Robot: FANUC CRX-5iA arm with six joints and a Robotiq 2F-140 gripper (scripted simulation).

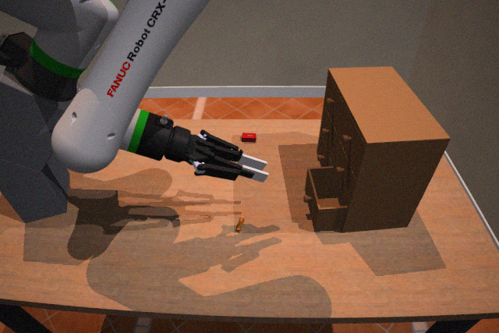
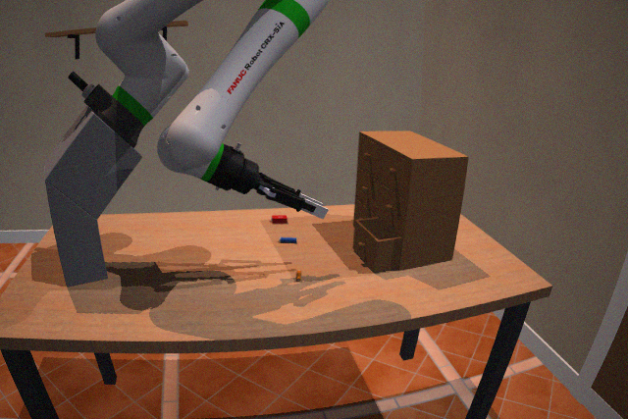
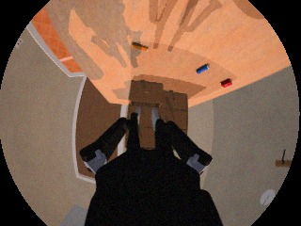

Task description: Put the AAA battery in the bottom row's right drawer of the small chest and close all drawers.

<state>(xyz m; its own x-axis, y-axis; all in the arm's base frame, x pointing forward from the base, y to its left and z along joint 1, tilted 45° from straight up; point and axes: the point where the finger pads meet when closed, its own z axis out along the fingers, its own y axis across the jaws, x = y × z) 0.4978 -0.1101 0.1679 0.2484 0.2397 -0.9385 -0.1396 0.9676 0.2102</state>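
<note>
The AAA battery is 30 mm behind my hand, 40 mm to the right of it and 170 mm below it. Round my hand: red block: 70 mm behind, 310 mm to the left, 160 mm below; blue cylinder: 40 mm behind, 160 mm to the left, 170 mm below.
</note>
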